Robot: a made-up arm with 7 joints.
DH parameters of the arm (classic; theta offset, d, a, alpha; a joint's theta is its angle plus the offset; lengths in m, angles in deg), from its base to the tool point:
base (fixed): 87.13 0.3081 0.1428 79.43
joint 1: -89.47 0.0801 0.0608 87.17
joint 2: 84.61 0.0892 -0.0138 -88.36
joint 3: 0 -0.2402 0.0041 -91.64
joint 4: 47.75 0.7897 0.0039 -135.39
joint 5: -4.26 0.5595 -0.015 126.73
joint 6: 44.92 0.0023 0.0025 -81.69
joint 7: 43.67 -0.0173 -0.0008 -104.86
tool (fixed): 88.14 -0.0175 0 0
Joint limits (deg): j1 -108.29..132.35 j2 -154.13..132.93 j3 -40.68..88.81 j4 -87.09..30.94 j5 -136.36..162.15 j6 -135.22..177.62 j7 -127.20..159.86
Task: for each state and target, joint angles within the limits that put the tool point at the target. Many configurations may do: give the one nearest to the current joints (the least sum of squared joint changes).
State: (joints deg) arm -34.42 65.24 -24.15 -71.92 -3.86 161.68 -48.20
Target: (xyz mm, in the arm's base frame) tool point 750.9 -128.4 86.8
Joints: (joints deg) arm -61.39 40.63 -34.44 -72.10 -5.29 161.76 -48.26
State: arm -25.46 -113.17 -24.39 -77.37 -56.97 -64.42 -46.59
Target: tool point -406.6 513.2 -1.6
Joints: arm 18.79 -80.13 -9.41 -77.03 -52.96 -60.80 -42.71
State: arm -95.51 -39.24 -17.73 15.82 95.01 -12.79 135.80
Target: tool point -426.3 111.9 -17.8
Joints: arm -98.68 -38.14 5.20 24.86 93.19 -12.00 134.28
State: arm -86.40 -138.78 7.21 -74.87 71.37 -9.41 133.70
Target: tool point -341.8 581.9 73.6
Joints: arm -72.84 -135.49 0.38 -67.17 74.55 -9.73 135.32
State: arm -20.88 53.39 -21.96 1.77 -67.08 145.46 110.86
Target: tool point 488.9 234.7 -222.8
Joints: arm -24.84 54.07 -19.48 -6.09 -67.55 144.86 111.76
